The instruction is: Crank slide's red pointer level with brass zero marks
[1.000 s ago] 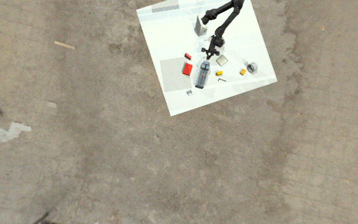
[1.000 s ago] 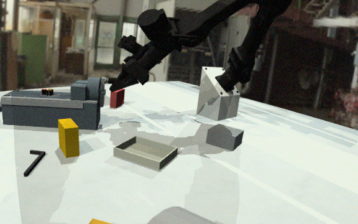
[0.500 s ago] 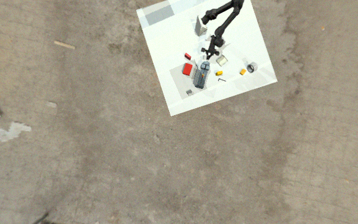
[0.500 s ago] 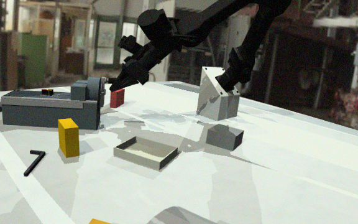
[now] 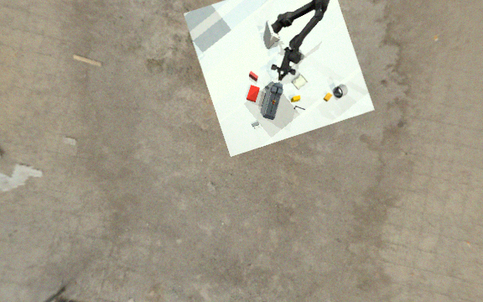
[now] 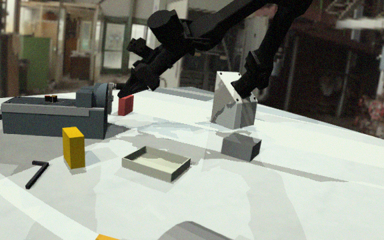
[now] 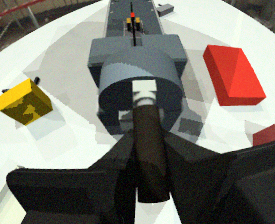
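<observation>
The dark crank handle lies 10 mm behind my gripper tip, 10 mm to the left of it and 20 mm above it. From my gripper tip the other things lie so: red pointer 140 mm ahead, 120 mm to the right, 10 mm below; shallow grey tray 60 mm ahead, 190 mm to the left, 90 mm below; yellow block 170 mm ahead, 80 mm to the left, 70 mm below.
</observation>
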